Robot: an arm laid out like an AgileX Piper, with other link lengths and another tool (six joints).
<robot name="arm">
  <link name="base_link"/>
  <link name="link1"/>
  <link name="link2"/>
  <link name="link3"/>
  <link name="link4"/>
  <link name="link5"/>
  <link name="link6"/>
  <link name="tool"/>
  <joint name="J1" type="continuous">
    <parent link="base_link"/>
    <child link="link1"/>
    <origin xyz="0 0 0.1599"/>
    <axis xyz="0 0 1"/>
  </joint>
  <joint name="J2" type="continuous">
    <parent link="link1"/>
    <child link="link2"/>
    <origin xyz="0 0 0" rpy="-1.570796 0 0"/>
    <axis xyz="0 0 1"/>
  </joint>
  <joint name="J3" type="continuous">
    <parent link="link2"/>
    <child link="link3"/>
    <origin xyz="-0.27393 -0.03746 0"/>
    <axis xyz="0 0 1"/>
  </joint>
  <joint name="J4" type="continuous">
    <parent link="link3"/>
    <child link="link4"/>
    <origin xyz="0.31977 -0.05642 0" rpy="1.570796 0 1.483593"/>
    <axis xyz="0 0 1"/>
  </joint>
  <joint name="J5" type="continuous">
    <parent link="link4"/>
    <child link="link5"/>
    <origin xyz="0 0 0" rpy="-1.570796 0 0"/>
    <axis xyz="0 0 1"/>
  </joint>
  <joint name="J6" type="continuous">
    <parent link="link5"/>
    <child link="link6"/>
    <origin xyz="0 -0.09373 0" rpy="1.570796 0 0"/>
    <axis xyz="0 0 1"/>
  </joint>
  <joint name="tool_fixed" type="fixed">
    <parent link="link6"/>
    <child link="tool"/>
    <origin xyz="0.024 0.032 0.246" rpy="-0.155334 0 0.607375"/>
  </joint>
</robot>
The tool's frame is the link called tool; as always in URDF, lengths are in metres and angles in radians. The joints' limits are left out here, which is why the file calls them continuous.
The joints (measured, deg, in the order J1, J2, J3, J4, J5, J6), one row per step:
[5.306 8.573 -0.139 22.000 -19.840 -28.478]
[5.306 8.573 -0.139 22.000 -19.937 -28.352]
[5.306 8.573 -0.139 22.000 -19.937 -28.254]
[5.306 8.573 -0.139 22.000 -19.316 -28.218]
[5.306 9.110 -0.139 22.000 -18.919 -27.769]
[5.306 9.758 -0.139 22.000 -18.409 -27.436]
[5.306 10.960 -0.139 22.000 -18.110 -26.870]
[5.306 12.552 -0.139 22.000 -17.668 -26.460]
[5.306 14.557 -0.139 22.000 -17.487 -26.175]
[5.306 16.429 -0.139 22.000 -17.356 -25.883]
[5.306 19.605 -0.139 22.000 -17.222 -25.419]
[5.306 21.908 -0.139 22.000 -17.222 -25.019]
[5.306 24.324 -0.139 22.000 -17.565 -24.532]
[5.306 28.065 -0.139 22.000 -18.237 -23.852]
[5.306 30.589 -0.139 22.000 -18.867 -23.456]
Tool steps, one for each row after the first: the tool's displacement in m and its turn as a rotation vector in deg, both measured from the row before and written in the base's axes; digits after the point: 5 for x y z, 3 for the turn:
[-0.00010 -0.00016 0.00059 0.128 -0.095 -0.004]
[-0.00001 0.00005 0.00005 0.095 -0.004 0.025]
[0.00053 0.00142 -0.00337 -0.005 0.573 0.241]
[0.00160 0.00123 -0.00566 0.361 0.887 0.257]
[0.00185 0.00145 -0.00713 0.235 1.107 0.265]
[0.00278 0.00118 -0.00977 0.427 1.459 0.226]
[0.00335 0.00147 -0.01346 0.238 1.985 0.235]
[0.00357 0.00086 -0.01513 0.091 2.158 0.106]
[0.00283 0.00069 -0.01401 0.115 1.980 0.078]
[0.00374 0.00086 -0.02348 0.169 3.278 0.075]
[0.00194 0.00036 -0.01657 0.187 2.286 0.003]
[0.00163 -0.00038 -0.01553 0.253 2.076 -0.137]
[0.00154 -0.00103 -0.02342 0.300 3.081 -0.287]
[0.00052 -0.00115 -0.01493 0.117 1.912 -0.263]

